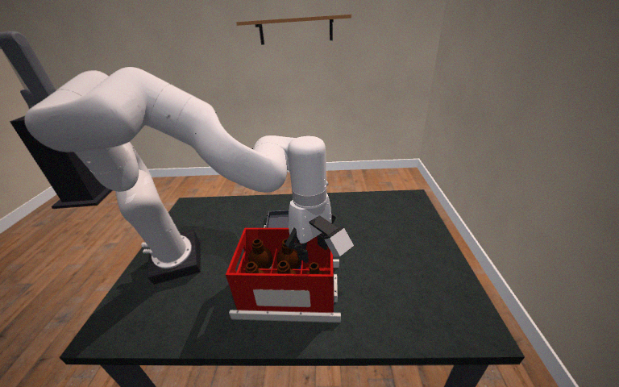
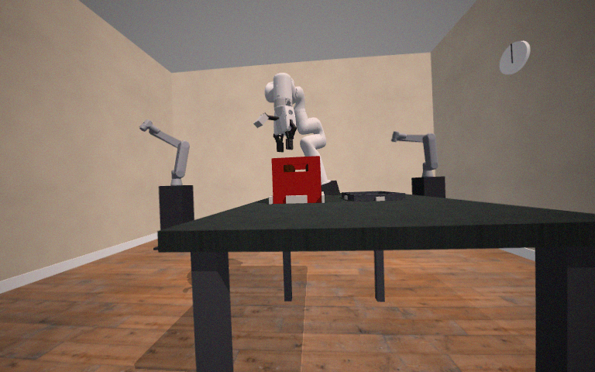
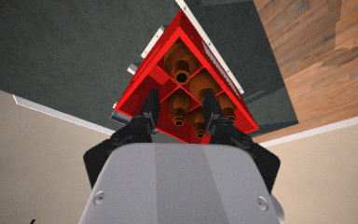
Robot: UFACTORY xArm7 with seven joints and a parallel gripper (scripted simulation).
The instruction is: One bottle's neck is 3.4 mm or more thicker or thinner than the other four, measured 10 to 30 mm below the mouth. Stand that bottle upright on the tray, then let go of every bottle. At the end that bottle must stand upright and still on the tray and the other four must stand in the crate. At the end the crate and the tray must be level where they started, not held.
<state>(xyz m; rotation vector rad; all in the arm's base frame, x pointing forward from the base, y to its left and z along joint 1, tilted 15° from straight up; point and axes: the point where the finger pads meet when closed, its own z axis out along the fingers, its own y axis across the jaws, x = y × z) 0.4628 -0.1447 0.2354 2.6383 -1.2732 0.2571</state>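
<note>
My hand is 14 cm above the crate, 8 cm past it and 6 cm to the right of it. Also, from my hand: tray 35 cm to the left, 21 cm below, 5 cm behind.
</note>
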